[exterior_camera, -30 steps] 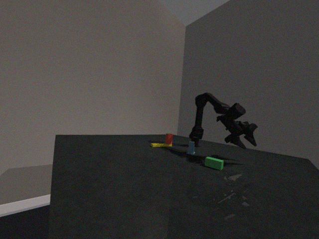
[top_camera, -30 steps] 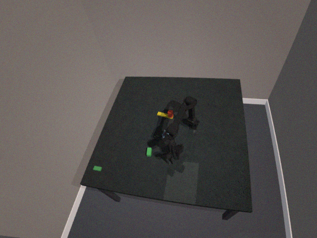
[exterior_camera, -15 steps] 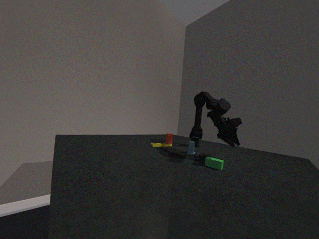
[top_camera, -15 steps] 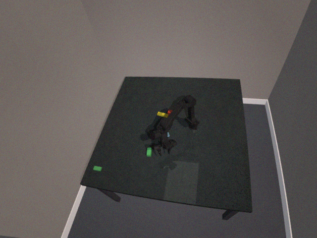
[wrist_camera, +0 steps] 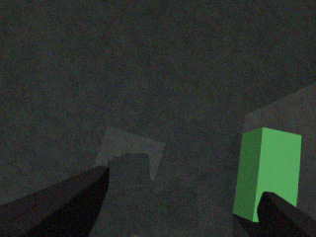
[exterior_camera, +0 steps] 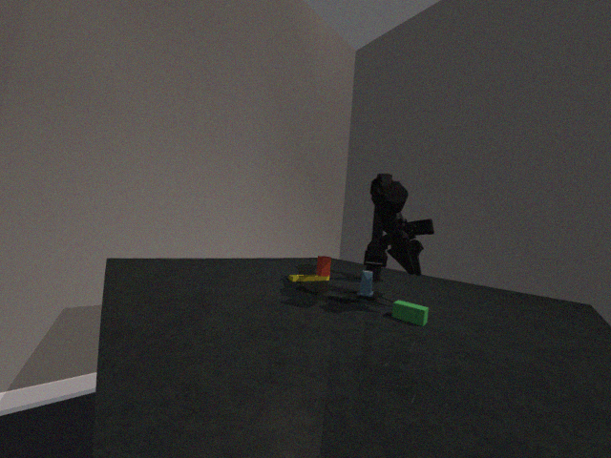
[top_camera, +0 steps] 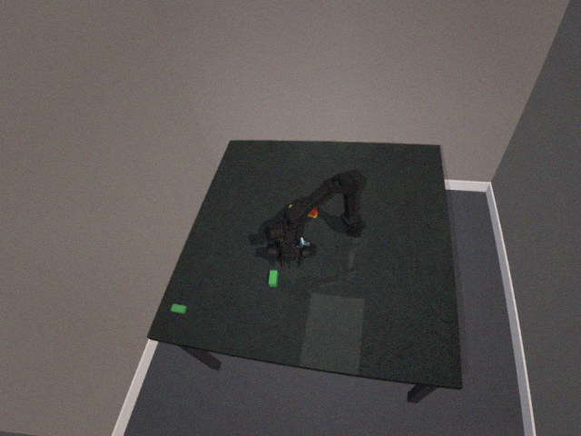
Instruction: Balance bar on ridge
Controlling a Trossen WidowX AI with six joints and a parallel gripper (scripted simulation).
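The green block is 80 mm ahead of my gripper tip, 20 mm to the left of it and 70 mm below it.
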